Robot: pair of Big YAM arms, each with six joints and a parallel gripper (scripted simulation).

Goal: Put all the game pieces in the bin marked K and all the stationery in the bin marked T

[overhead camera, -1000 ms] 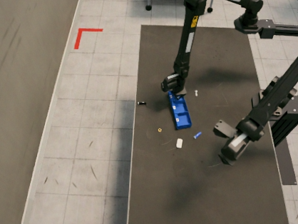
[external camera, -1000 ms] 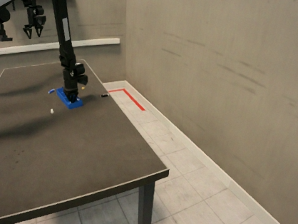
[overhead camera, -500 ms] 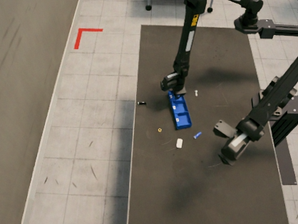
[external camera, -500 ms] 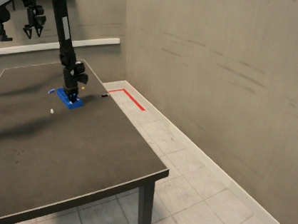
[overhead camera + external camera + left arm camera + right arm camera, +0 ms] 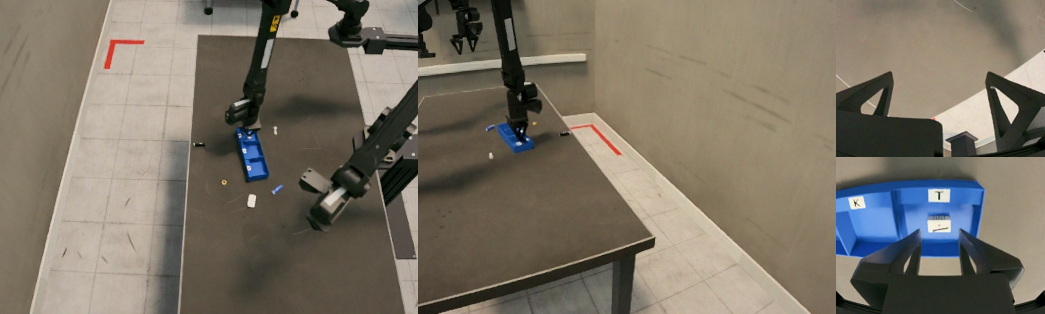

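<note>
My right gripper is now 80 mm to the right of the blue bin, 30 mm above it and 10 mm past it. Round my right hand: white block (310 mm to the left, 50 mm below, 10 mm behind); yellow ring (230 mm to the left, 100 mm ahead, 40 mm below); black item (210 mm ahead, 50 mm to the left, 40 mm below).
</note>
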